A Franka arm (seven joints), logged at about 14 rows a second.
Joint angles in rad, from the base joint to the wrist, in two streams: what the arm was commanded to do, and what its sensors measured. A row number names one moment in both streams.
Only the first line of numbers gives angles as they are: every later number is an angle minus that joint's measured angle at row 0.
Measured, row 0:
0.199 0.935 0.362 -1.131 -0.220 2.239 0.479
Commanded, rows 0 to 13:
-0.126 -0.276 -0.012 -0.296 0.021 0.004 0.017
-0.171 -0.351 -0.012 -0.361 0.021 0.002 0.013
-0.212 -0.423 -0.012 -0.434 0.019 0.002 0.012
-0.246 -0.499 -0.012 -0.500 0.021 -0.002 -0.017
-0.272 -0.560 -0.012 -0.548 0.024 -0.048 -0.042
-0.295 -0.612 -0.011 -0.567 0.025 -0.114 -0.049
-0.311 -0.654 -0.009 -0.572 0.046 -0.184 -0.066
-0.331 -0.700 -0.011 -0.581 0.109 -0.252 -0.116
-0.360 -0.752 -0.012 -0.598 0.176 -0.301 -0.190
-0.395 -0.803 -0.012 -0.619 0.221 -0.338 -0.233
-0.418 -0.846 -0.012 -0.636 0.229 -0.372 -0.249
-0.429 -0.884 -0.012 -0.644 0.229 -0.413 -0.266
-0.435 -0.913 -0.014 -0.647 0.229 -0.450 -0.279
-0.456 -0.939 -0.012 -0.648 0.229 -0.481 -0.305
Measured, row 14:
-0.428 -0.854 -0.013 -0.588 0.200 -0.447 -0.248
